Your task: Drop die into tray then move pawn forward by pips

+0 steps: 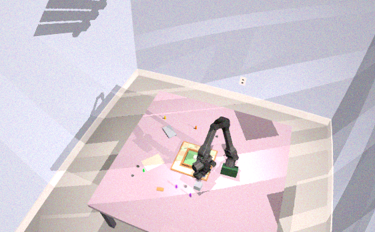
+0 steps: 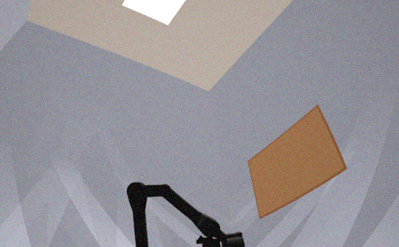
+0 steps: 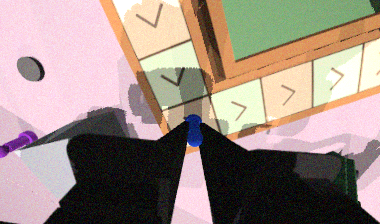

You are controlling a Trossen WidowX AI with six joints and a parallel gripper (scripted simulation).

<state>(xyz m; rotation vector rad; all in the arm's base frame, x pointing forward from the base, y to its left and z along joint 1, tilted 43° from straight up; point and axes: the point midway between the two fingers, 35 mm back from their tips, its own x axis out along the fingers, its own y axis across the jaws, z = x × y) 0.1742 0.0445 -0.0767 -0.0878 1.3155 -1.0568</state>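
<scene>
Now: gripper tip 100 mm to the right of the pale grey cube and 30 mm short of it. Also, from my gripper tip: orange block 290 mm ahead, 170 mm to the left, 20 mm below; green dice tray 130 mm to the right, 90 mm ahead, 10 mm below; blue pawn 10 mm above.
</scene>
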